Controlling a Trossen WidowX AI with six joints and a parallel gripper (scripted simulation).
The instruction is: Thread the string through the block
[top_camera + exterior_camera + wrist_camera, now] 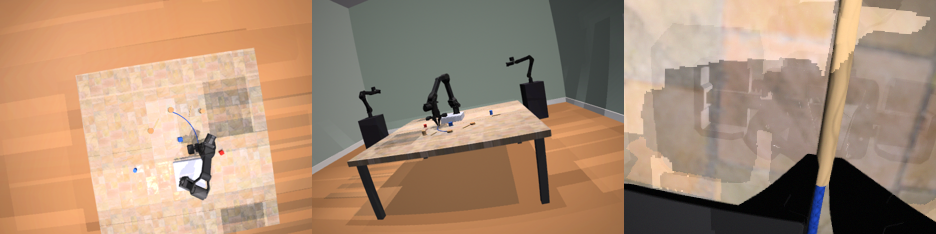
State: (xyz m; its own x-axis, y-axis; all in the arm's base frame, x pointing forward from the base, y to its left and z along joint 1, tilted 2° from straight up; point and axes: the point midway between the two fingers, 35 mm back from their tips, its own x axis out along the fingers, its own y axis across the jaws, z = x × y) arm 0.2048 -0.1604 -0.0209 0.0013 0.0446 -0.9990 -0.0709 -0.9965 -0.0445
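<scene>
Right now my gripper tip is 120 mm to the right of the blue cube, 80 mm short of it and 10 mm below it. The rest, counted from my gripper tip: thin wooden stick (20 mm behind); red cube (140 mm to the right, 90 mm behind, 10 mm above); wooden block (230 mm ahead, 80 mm to the right, 20 mm above).
</scene>
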